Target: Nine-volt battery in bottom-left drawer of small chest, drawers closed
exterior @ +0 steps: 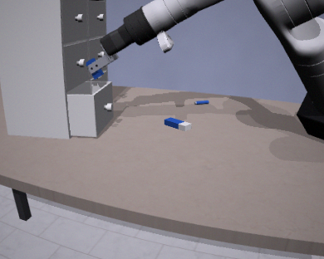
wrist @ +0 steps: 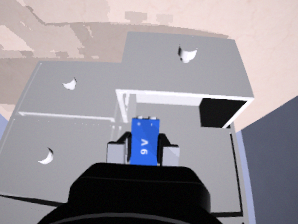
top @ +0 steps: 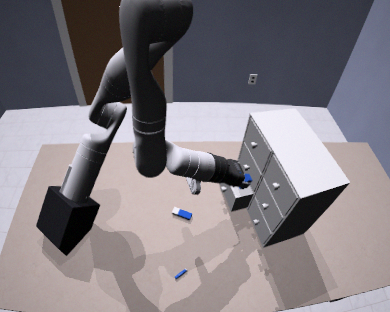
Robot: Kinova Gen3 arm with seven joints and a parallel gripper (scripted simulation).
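The nine-volt battery lies 2 cm below my hand. Round my hand: blue stick 12 cm behind, 29 cm to the right, 14 cm below; blue-and-white block 18 cm behind, 9 cm to the right, 14 cm below.
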